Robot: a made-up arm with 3 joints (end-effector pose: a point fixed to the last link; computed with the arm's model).
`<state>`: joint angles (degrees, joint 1 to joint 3).
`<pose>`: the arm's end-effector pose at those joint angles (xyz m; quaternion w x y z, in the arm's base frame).
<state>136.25 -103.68 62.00</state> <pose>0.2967 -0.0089 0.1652 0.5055 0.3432 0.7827 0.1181</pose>
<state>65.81 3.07 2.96</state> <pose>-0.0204 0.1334 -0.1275 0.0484 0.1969 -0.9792 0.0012</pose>
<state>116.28 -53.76 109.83</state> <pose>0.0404 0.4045 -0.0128 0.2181 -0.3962 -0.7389 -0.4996</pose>
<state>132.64 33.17 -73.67</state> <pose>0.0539 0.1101 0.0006 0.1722 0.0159 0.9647 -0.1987</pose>
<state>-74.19 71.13 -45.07</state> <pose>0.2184 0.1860 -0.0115 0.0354 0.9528 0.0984 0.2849</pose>
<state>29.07 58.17 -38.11</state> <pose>-0.0522 -0.0067 -0.0439 0.1858 0.6497 -0.7239 0.1389</pose>
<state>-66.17 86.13 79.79</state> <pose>0.2343 -0.0734 0.5089 0.1438 0.1259 -0.4152 0.8894</pose>
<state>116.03 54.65 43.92</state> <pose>-0.3973 0.4174 0.1795 0.6665 -0.3691 -0.6189 -0.1911</pose>
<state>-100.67 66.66 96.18</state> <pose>0.3486 0.0718 0.4304 0.0551 -0.2701 0.4200 -0.8647</pose>
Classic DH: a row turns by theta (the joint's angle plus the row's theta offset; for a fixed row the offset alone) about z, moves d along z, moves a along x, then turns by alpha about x. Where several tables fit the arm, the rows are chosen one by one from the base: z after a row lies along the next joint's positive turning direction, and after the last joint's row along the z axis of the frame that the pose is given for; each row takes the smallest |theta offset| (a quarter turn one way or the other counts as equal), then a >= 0, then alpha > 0; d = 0 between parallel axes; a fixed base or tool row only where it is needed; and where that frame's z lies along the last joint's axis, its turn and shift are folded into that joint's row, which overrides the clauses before.
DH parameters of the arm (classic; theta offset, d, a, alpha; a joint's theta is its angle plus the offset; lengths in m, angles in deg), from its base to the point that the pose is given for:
base (fixed): -84.91 0 -0.1918 180
joint 1: 5.09 -0.285 0.03 -90
joint 2: -36.62 -0.0945 0.0949 36.62
joint 3: 42.81 0.0943 -0.0893 61.39
tool (fixed): -23.91 0.3062 0 0

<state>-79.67 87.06 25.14</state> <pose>0.4298 0.1205 0.3390 0.0564 0.5733 -0.1813 0.7970</pose>
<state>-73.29 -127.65 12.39</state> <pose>-0.3064 0.3159 0.5267 0.0614 -0.5125 0.0634 0.8541</pose>
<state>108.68 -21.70 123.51</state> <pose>-0.1294 0.4846 0.1020 0.5345 -0.4476 -0.5322 -0.4804</pose>
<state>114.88 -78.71 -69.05</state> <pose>0.1569 0.0868 0.5098 0.7830 -0.0049 0.3581 -0.5086</pose>
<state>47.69 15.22 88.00</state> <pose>-0.3794 0.0821 0.1018 0.6768 -0.1074 -0.7268 0.0464</pose>
